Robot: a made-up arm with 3 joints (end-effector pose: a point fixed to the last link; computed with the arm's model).
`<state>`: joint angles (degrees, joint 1 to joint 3).
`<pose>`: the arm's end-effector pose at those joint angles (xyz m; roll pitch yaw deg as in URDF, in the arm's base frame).
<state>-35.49 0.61 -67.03</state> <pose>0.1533 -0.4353 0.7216 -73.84 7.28 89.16</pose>
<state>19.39 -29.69 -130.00</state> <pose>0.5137 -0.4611 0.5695 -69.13 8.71 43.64</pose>
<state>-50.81 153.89 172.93</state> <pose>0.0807 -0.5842 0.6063 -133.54 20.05 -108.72</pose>
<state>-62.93 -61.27 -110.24</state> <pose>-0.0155 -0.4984 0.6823 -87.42 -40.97 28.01</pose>
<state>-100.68 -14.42 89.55</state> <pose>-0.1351 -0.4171 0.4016 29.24 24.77 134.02</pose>
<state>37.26 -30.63 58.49</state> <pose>0.5195 -0.4247 0.3654 130.70 -31.18 80.37</pose>
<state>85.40 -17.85 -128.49</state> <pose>0.5803 -0.4572 0.1096 -6.19 33.97 75.20</pose>
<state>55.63 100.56 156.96</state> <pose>0.4838 -0.5603 0.3478 93.75 -65.06 -107.74</pose>
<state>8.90 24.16 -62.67</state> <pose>0.4301 -0.4239 0.6301 -37.17 2.52 115.89</pose>
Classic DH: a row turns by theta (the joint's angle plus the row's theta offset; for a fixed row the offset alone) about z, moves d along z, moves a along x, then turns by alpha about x. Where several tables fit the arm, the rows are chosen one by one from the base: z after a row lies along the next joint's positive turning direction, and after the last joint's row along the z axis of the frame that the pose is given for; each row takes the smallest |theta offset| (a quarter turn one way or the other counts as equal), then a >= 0, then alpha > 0; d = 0 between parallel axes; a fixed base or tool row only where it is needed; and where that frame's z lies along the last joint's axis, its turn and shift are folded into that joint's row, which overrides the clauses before.
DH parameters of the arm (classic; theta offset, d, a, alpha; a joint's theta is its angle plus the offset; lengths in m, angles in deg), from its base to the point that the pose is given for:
base (fixed): 0 0.284 0.18 -90
joint 1: 10 -0.3404 0.1207 116.45
joint 2: 16.55 0.3742 0.0271 -95.05
joint 3: 22.14 0.0774 0.0578 60.51
tool (fixed): 100.95 -0.0031 0 0

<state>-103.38 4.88 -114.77</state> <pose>-0.2447 -0.4537 0.3756 173.95 -8.00 102.75</pose>
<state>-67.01 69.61 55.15</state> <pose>-0.0403 -0.4414 0.4899 100.15 58.83 -127.87</pose>
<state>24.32 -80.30 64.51</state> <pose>0.5000 -0.4728 0.4048 131.96 -3.00 44.58</pose>
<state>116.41 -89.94 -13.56</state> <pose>0.2873 -0.5519 -0.0637 -177.80 24.55 133.14</pose>
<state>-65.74 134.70 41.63</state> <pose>-0.0149 -0.5146 0.4683 130.39 15.68 -60.19</pose>
